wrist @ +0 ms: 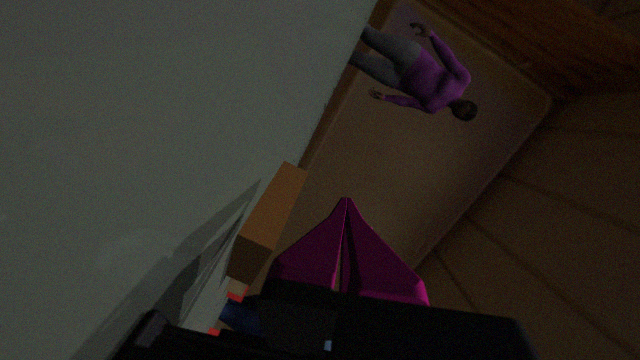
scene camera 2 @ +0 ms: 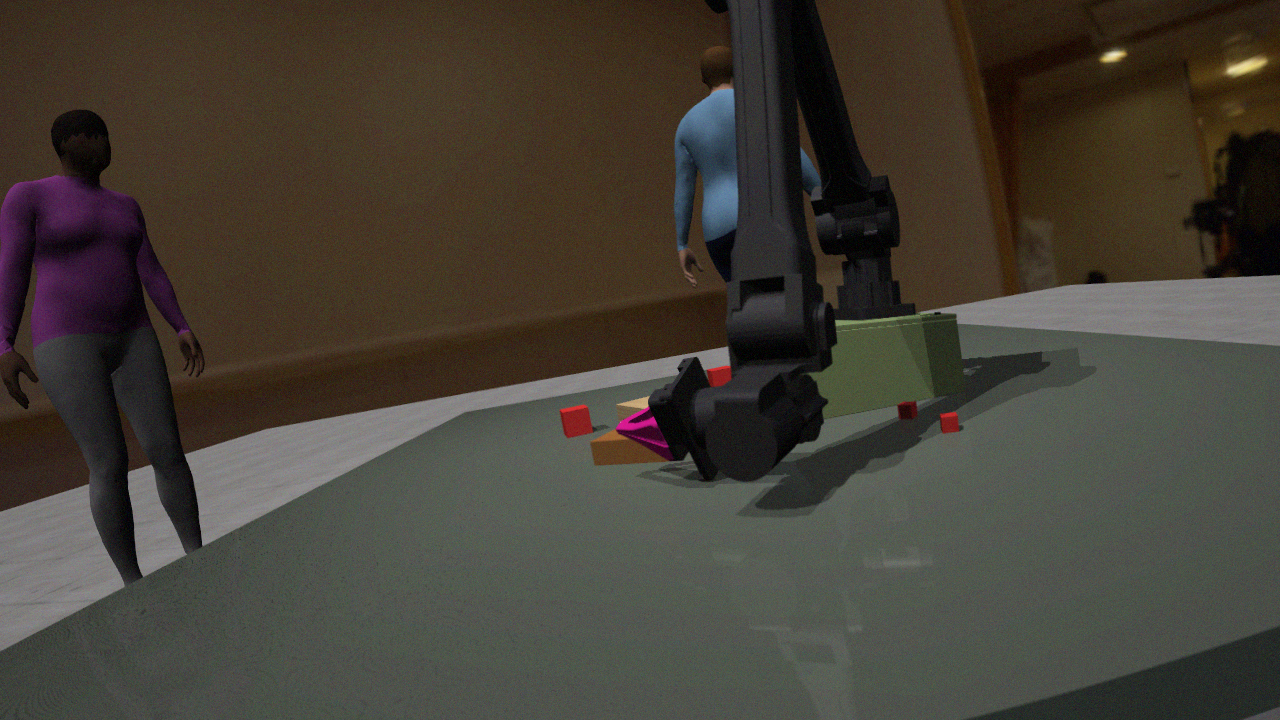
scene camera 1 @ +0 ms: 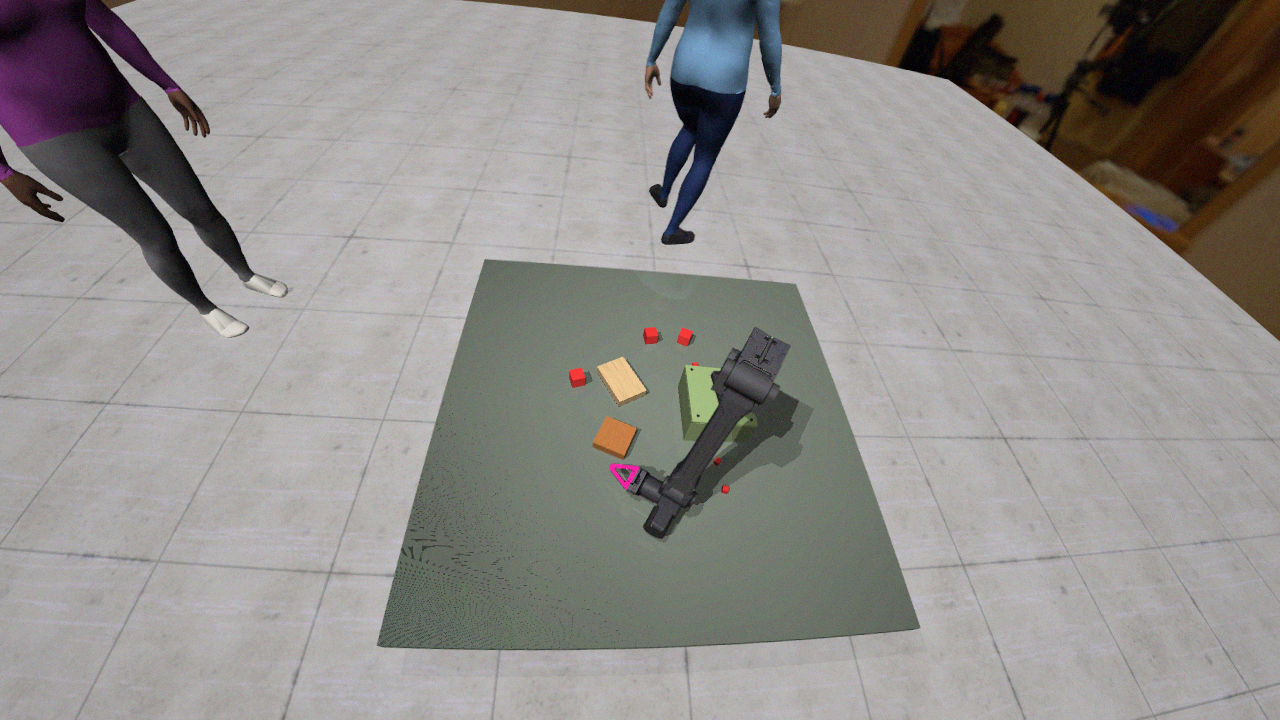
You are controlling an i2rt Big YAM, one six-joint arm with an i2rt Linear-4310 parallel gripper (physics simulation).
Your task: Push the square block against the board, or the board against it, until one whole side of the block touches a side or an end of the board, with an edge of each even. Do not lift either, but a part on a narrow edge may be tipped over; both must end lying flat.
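Pixels of known places: gripper, fingertip midpoint: (wrist: pixel 345 205) (scene camera 2: pixel 619 427) (scene camera 1: pixel 610 465); arm's base, origin of the base link: (scene camera 2: pixel 870 317).
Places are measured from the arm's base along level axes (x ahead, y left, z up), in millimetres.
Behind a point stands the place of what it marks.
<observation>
The orange square block (scene camera 1: pixel 614 437) @(z -75, x 347, y 93 mm) (scene camera 2: pixel 617 452) @(z -90, x 380, y 121 mm) (wrist: pixel 272 210) @(z -90, x 354, y 136 mm) lies flat on the green-grey table. The pale wooden board (scene camera 1: pixel 621 380) @(z -75, x 303, y -105 mm) (scene camera 2: pixel 631 407) @(z -76, x 352, y -109 mm) (wrist: pixel 237 286) @(z -88, x 242, y -58 mm) lies flat beyond it, on the far side in scene camera 1. A narrow gap separates them, and their sides stand at different angles. My gripper (scene camera 1: pixel 614 467) @(z -49, x 371, y 191 mm) (scene camera 2: pixel 619 427) @(z -49, x 371, y 191 mm) (wrist: pixel 345 205) @(z -49, x 371, y 191 mm) is shut and empty, with its magenta fingers low over the table on the near side of the block, apart from it in scene camera 1. In scene camera 2 the fingers hide part of the block. Part of the board is hidden there too.
A red cube (scene camera 1: pixel 577 377) @(z -64, x 440, y -115 mm) (scene camera 2: pixel 575 420) @(z -80, x 439, y -109 mm) lies left of the board. Two red cubes (scene camera 1: pixel 650 335) @(z -64, x 183, y -280 mm) (scene camera 1: pixel 684 336) @(z -64, x 63, y -273 mm) lie beyond it. Smaller red cubes (scene camera 1: pixel 716 461) @(z -88, x 60, y 187 mm) (scene camera 1: pixel 725 488) @(z -88, x 55, y 270 mm) lie right of the arm. The green base box (scene camera 1: pixel 698 398) @(z 8, x 102, y 30 mm) (scene camera 2: pixel 881 362) @(z -48, x 46, y 114 mm) stands right of the board.
</observation>
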